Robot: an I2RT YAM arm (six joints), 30 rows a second.
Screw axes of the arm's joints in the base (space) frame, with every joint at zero. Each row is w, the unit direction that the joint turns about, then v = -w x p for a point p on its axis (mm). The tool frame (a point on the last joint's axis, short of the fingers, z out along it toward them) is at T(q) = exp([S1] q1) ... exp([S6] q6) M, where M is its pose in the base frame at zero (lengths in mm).
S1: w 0 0 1 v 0 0 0
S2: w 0 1 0 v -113.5 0 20
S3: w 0 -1 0 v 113.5 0 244
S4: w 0 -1 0 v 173.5 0 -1
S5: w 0 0 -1 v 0 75 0
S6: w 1 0 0 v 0 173.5 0
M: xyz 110.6 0 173.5 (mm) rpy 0 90 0 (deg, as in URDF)
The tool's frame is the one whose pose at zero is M.
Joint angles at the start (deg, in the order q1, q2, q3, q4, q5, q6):
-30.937, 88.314, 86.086, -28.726, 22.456, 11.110
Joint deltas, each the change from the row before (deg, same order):
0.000, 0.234, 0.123, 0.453, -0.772, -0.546
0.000, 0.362, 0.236, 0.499, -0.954, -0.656
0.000, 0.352, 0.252, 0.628, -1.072, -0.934
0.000, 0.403, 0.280, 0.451, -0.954, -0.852
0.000, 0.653, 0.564, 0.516, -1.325, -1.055
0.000, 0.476, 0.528, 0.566, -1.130, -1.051
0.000, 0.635, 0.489, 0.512, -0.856, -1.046
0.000, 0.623, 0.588, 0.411, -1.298, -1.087
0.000, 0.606, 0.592, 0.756, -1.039, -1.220
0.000, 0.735, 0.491, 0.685, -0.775, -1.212
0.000, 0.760, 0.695, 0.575, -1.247, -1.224
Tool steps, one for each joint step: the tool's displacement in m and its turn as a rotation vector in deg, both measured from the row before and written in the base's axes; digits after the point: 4 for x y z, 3 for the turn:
0.0016, -0.0005, 0.0000, -0.104, -0.097, 0.922
0.0023, -0.0007, 0.0000, -0.108, -0.094, 1.132
0.0024, -0.0007, 0.0003, -0.298, -0.061, 1.367
0.0024, -0.0008, -0.0001, -0.222, 0.077, 1.227
0.0036, -0.0012, 0.0002, -0.249, 0.032, 1.646
0.0028, -0.0009, 0.0011, -0.454, -0.094, 1.474
0.0033, -0.0014, -0.0001, -0.456, 0.179, 1.230
0.0033, -0.0011, 0.0003, -0.330, 0.082, 1.638
0.0034, -0.0013, 0.0010, -0.731, -0.093, 1.466
0.0037, -0.0017, -0.0005, -0.699, 0.215, 1.223
0.0039, -0.0015, 0.0003, -0.586, 0.045, 1.648

